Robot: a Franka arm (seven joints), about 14 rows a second.
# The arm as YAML. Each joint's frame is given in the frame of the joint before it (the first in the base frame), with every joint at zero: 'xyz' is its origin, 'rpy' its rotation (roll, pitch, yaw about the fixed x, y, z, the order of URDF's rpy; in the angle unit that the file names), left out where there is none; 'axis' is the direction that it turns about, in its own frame. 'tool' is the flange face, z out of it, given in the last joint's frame.
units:
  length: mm
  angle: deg
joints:
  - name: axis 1
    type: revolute
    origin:
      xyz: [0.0, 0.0, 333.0]
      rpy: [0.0, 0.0, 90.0]
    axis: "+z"
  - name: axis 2
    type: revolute
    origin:
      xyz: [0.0, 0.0, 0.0]
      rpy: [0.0, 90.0, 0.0]
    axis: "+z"
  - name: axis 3
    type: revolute
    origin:
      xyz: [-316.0, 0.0, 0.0]
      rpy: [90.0, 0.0, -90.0]
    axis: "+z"
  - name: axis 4
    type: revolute
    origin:
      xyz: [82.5, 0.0, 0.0]
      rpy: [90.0, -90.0, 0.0]
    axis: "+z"
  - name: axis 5
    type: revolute
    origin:
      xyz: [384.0, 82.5, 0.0]
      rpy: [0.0, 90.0, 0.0]
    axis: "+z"
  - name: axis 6
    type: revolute
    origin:
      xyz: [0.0, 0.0, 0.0]
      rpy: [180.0, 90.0, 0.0]
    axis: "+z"
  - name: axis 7
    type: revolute
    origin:
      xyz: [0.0, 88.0, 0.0]
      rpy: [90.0, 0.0, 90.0]
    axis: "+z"
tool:
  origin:
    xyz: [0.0, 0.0, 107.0]
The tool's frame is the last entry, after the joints.
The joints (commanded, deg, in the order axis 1, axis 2, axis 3, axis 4, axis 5, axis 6, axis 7), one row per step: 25.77, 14.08, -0.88, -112.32, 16.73, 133.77, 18.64; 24.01, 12.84, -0.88, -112.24, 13.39, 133.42, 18.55; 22.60, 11.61, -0.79, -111.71, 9.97, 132.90, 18.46; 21.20, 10.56, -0.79, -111.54, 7.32, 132.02, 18.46; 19.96, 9.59, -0.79, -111.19, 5.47, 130.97, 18.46; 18.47, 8.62, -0.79, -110.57, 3.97, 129.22, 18.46; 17.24, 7.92, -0.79, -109.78, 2.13, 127.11, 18.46; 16.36, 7.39, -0.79, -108.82, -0.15, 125.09, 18.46; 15.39, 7.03, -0.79, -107.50, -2.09, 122.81, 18.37; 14.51, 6.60, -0.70, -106.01, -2.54, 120.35, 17.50; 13.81, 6.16, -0.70, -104.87, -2.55, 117.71, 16.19; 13.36, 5.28, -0.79, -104.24, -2.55, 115.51, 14.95; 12.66, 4.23, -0.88, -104.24, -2.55, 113.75, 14.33; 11.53, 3.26, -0.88, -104.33, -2.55, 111.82, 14.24; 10.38, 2.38, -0.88, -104.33, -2.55, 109.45, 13.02; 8.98, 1.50, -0.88, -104.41, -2.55, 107.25, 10.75; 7.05, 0.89, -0.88, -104.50, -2.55, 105.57, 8.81
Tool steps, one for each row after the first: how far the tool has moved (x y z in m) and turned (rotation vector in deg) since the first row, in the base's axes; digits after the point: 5 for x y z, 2 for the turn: 0.00707, -0.01837, 0.01317, -2.02, -1.99, 0.35; 0.01303, -0.03214, 0.02961, -4.07, -4.20, 1.12; 0.01688, -0.04739, 0.04057, -5.95, -5.29, 1.30; 0.02003, -0.06081, 0.05186, -7.29, -6.03, 1.14; 0.02332, -0.07680, 0.06414, -8.53, -6.21, 0.57; 0.02567, -0.09048, 0.07432, -10.20, -6.05, 0.42; 0.02762, -0.10098, 0.08436, -12.27, -6.11, 0.70; 0.03044, -0.11235, 0.09528, -14.15, -5.97, 0.73; 0.03209, -0.12119, 0.10813, -14.82, -5.57, 0.97; 0.03164, -0.12919, 0.11785, -15.25, -4.61, 1.61; 0.02864, -0.13591, 0.12865, -15.54, -4.01, 2.31; 0.02452, -0.14541, 0.13657, -15.76, -3.27, 2.17; 0.02045, -0.15832, 0.14255, -16.00, -2.09, 1.20; 0.01570, -0.17133, 0.14761, -16.34, -0.59, 1.38; 0.01096, -0.18656, 0.15227, -16.64, 0.75, 2.35; 0.00803, -0.20648, 0.15497, -16.80, 1.98, 2.47
